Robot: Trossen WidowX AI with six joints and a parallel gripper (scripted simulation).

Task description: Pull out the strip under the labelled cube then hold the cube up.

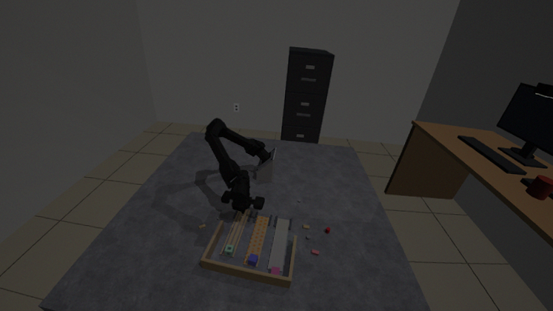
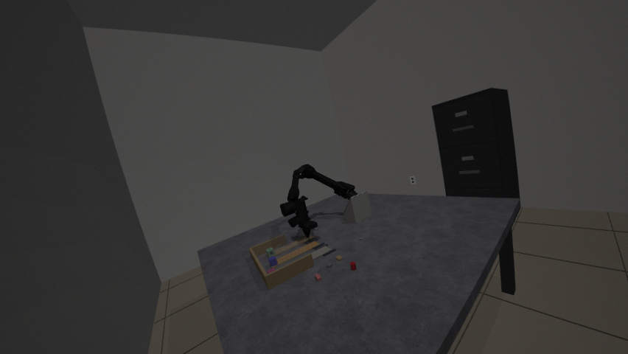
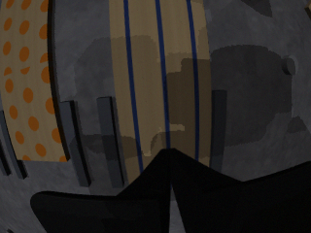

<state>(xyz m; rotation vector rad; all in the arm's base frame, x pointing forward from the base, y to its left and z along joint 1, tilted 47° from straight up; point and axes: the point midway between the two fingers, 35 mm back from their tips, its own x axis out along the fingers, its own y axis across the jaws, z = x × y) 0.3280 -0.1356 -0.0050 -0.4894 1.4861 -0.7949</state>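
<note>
Right now my gripper tip is 100 mm short of the striped strip and 20 mm to the left of it.
</note>
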